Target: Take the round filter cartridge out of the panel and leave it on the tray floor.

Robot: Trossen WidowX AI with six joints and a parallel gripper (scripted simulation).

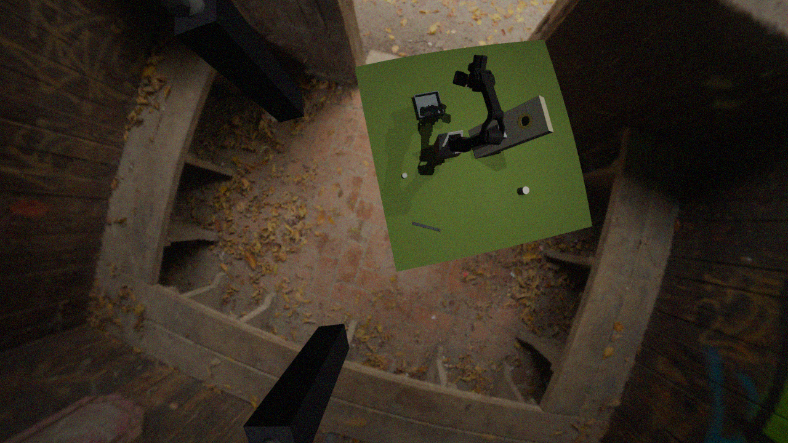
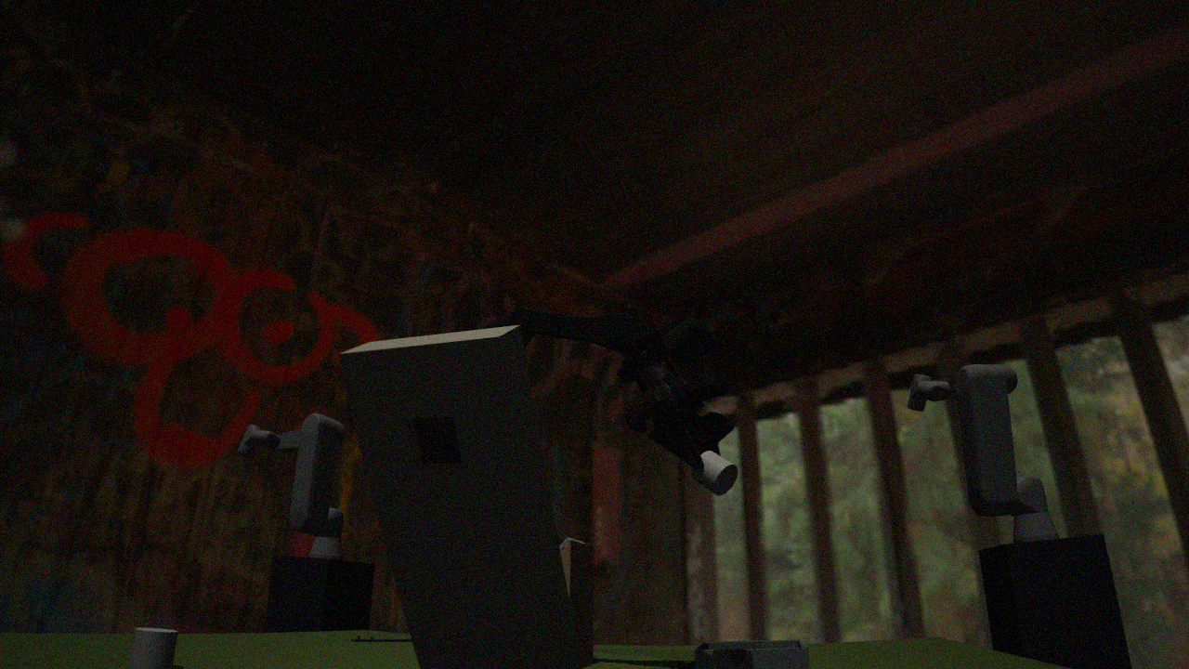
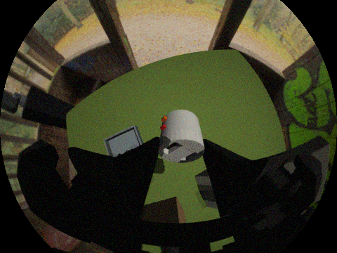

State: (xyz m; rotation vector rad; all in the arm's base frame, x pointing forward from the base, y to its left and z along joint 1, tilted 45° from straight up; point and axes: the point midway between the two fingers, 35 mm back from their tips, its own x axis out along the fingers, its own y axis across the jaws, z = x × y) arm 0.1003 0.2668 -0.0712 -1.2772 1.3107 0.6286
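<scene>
Right now my gripper tip is 25 cm above the grey tray, 18 cm past it and 3 cm to the right of it. Round my gripper tip: round filter cartridge right at my gripper tip.
</scene>
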